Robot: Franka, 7 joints.
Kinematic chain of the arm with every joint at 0, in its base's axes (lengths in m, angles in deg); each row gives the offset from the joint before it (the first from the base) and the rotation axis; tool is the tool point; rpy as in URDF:
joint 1: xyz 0 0 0.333 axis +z
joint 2: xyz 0 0 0 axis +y
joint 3: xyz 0 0 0.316 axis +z
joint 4: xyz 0.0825 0 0 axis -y
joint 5: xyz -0.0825 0 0.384 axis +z
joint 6: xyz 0 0 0 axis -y
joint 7: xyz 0.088 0 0 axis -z
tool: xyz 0 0 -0.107 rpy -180 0 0
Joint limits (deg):
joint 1: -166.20..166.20
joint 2: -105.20..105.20
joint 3: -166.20..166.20
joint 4: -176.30..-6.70
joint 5: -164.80..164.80
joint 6: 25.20..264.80
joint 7: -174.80..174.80
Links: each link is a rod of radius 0.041 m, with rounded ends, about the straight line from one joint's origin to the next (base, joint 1, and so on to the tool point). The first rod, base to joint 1, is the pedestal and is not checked.
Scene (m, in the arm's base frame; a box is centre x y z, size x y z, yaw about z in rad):
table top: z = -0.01
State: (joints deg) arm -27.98 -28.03 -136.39 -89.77 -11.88 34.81 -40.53
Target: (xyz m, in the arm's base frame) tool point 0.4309 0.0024 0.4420
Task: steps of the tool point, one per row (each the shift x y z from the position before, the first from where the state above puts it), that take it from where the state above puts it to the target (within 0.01 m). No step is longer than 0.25 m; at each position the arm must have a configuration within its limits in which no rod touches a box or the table.
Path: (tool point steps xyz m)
1: 0.0959 -0.2051 0.0598
2: 0.1819 -0.1374 0.0433
3: 0.2250 -0.0374 0.0199
4: 0.2146 0.0699 -0.0072
5: 0.1535 0.1572 -0.0338
6: 0.0583 0.2031 -0.0559

